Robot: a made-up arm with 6 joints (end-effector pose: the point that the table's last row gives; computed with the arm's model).
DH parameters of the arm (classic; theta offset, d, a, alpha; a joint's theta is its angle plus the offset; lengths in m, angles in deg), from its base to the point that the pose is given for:
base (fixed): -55.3 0 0.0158 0
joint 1: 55.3 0.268 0.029 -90
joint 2: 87.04 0 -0.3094 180
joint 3: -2.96 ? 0.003 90
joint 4: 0 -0.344 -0.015 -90
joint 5: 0 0.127 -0.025 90
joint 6: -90 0.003 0.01 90
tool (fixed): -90 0.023 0 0
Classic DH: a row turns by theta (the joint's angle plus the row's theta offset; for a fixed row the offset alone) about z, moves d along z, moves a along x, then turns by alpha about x.
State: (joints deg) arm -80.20 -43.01 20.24 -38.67 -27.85 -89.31
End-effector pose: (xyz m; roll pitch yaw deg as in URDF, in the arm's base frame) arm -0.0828 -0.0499 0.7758 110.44 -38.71 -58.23
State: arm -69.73 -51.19 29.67 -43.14 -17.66 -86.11
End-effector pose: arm -0.1130 0.0471 0.7861 100.95 -64.91 -40.45
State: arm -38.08 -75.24 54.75 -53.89 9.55 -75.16
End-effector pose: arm -0.3714 0.1829 0.6448 -58.80 -43.84 152.63
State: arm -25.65 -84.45 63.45 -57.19 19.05 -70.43
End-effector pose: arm -0.4796 0.1395 0.5373 -60.03 -20.64 171.40
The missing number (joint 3, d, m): -0.05
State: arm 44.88 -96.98 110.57 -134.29 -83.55 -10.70
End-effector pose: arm -0.5513 -0.4044 0.1272 -110.87 41.85 117.60
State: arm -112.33 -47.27 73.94 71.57 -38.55 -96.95
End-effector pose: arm 0.2484 0.4590 0.6957 147.47 -50.44 135.85
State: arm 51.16 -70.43 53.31 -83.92 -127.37 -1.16
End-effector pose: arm -0.2679 -0.2781 0.7431 -37.25 27.26 113.90
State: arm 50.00 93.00 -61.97 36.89 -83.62 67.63
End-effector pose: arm 0.0471 0.0027 0.0444 65.02 -42.31 -76.22
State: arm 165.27 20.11 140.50 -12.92 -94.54 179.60
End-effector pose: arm 0.0708 0.0611 0.8704 173.23 -25.04 179.51
